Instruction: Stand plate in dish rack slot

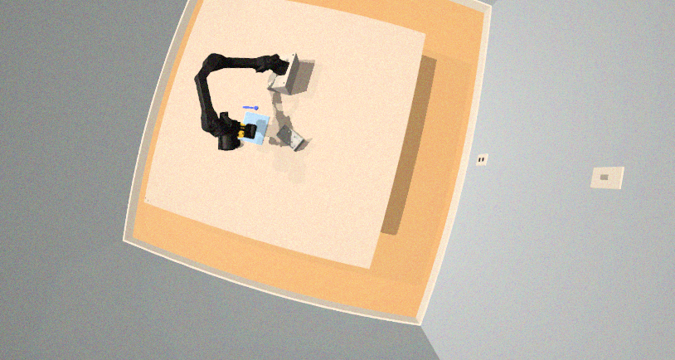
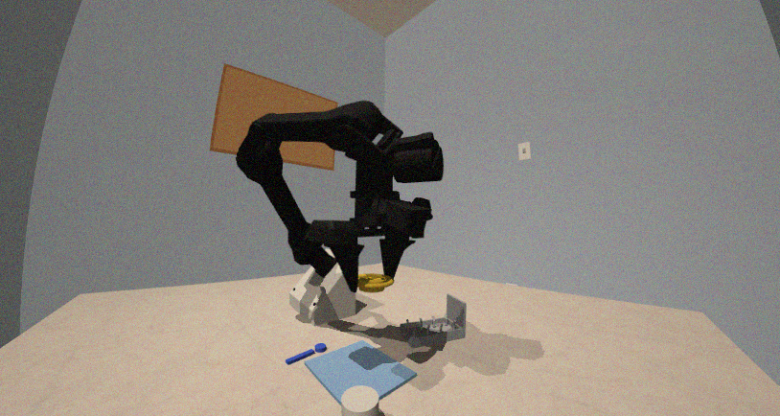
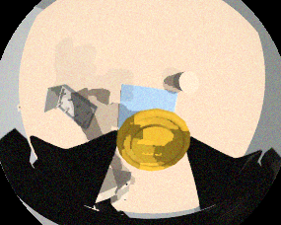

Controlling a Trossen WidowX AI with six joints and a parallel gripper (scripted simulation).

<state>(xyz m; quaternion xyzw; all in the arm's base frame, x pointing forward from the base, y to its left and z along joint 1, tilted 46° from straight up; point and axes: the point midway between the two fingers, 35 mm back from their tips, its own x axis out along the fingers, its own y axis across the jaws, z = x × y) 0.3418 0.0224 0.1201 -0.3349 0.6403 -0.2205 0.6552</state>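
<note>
My gripper tip is now 50 mm past the grey dish rack, 200 mm to the right of it and 140 mm above it. Round my gripper tip: yellow plate (10 mm above); then blue spoon (140 mm behind, 50 mm to the right, 160 mm below); then white cup (70 mm ahead, 60 mm to the right, 130 mm below).
</note>
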